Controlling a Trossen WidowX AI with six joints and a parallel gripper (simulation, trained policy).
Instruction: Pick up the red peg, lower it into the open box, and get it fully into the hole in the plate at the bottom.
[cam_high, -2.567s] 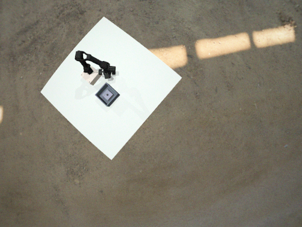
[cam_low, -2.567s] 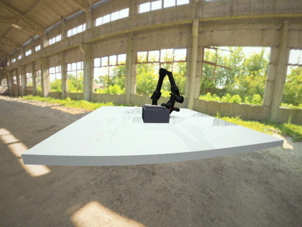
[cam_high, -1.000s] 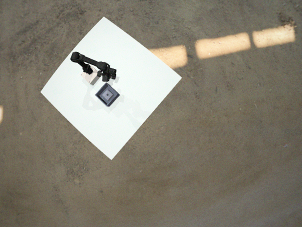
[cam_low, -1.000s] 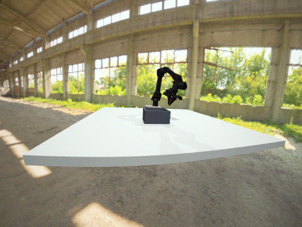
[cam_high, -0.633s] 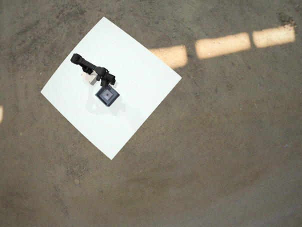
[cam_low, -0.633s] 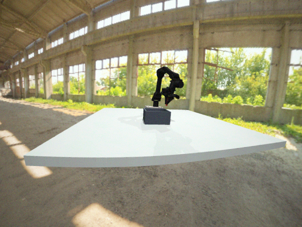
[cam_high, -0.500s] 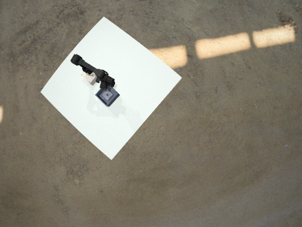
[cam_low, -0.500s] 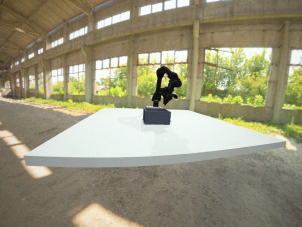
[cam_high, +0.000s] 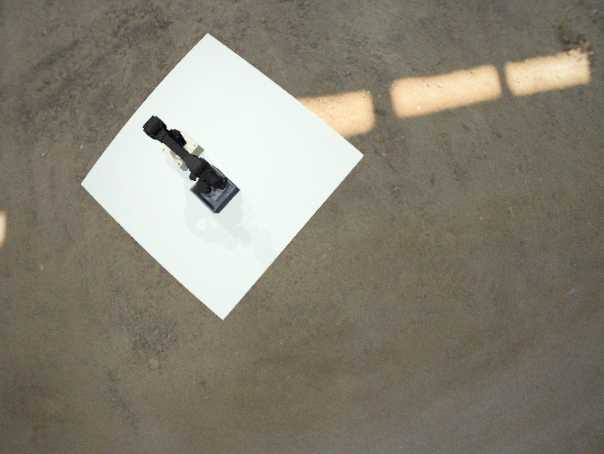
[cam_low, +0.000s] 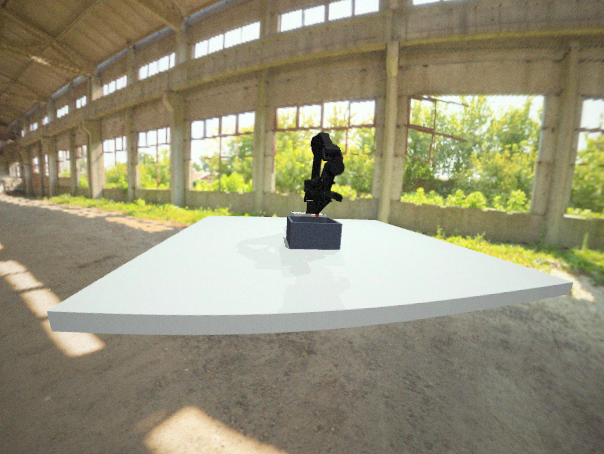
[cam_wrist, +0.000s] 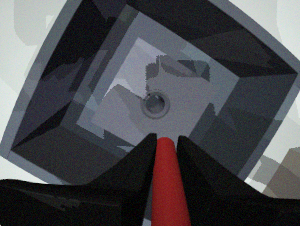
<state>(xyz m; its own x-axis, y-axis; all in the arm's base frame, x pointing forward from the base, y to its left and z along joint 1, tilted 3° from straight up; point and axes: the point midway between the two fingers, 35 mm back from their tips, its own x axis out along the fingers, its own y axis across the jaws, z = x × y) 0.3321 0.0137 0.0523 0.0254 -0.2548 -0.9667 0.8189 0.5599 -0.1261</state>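
My gripper tip is 3 cm below the red peg, 1 cm to the right of it and 1 cm past it. Also, from my gripper tip: dark box 9 cm below, 1 cm to the right, 1 cm ahead; then grey plate 7 cm below, 1 cm to the right, 1 cm ahead.
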